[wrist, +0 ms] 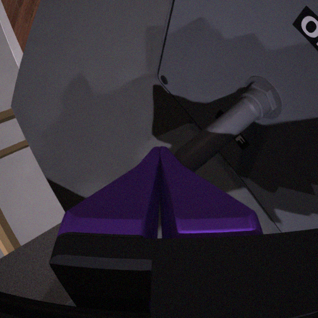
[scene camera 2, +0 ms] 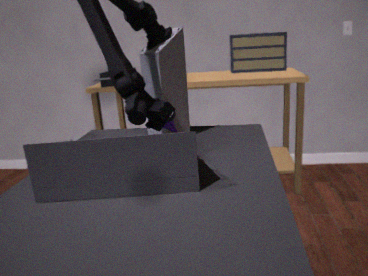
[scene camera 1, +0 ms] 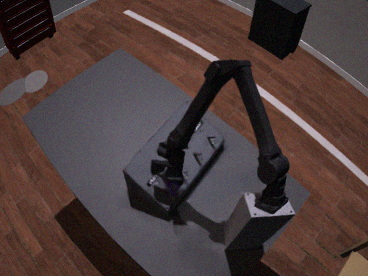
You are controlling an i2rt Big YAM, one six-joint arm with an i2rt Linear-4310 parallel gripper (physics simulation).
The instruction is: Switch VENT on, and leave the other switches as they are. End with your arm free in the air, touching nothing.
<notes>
In view: the gripper [wrist: 159, 157] and a dark grey switch panel [scene camera 2: 167, 163].
The dark grey switch panel is seen too in the wrist view [wrist: 206, 63] and in scene camera 1 [scene camera 1: 138, 177].
</notes>
